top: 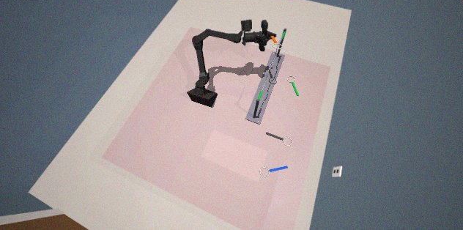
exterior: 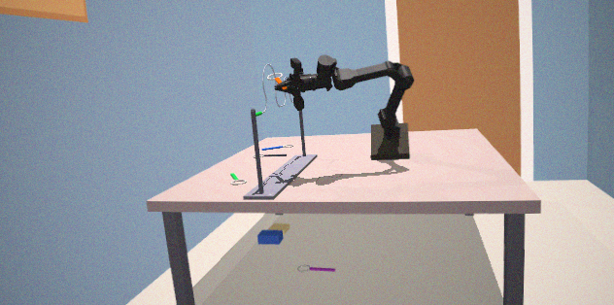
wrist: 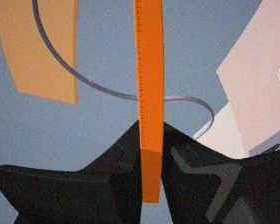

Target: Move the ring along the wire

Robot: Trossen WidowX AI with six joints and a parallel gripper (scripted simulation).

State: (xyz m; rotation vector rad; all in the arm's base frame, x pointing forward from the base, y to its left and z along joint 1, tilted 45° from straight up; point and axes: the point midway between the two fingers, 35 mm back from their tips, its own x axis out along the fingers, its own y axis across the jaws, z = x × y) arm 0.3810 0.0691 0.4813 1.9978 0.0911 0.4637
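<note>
The orange-handled ring lies 8 cm to the right of my gripper tip and 3 cm above it. From my gripper tip the other things lie so: green-handled ring: 22 cm ahead, 10 cm to the right, 36 cm below; then dark-handled ring: 19 cm ahead, 54 cm to the right, 36 cm below; then blue-handled ring: 17 cm ahead, 76 cm to the right, 36 cm below.
</note>
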